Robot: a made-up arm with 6 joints.
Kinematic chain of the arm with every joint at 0, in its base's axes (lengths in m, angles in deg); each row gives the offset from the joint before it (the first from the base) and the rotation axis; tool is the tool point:
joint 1: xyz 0 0 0.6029 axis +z
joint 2: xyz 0.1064 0 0 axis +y
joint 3: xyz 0 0 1.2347 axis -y
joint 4: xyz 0 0 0.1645 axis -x
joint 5: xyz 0.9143 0 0 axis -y
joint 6: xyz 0.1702 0 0 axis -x
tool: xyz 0 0 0
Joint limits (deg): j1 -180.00..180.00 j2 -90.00..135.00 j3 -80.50..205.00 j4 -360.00..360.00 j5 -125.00..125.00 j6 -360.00..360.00
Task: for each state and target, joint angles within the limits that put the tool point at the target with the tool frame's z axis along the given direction. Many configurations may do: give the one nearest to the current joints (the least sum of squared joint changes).
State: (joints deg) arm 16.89 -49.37 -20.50 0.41 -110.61 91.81
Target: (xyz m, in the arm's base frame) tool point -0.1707 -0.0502 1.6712 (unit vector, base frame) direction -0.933 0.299 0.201
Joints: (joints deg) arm 33.68 -56.90 -30.39 -19.39 -110.67 119.21
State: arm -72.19 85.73 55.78 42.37 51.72 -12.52
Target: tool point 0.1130 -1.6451 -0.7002 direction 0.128 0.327 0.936
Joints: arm -91.18 110.53 28.80 59.55 89.56 13.10
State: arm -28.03 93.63 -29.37 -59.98 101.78 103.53
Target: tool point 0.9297 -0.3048 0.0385 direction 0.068 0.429 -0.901
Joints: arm -10.86 74.88 -52.67 -46.97 93.94 136.42
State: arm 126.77 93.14 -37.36 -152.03 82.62 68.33
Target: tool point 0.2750 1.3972 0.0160 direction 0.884 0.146 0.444
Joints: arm 81.81 73.41 -9.45 -154.00 78.40 65.45
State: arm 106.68 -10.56 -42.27 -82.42 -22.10 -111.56
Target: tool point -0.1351 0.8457 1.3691 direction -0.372 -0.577 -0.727
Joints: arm 97.80 -11.82 -44.26 -90.46 -6.46 -116.27
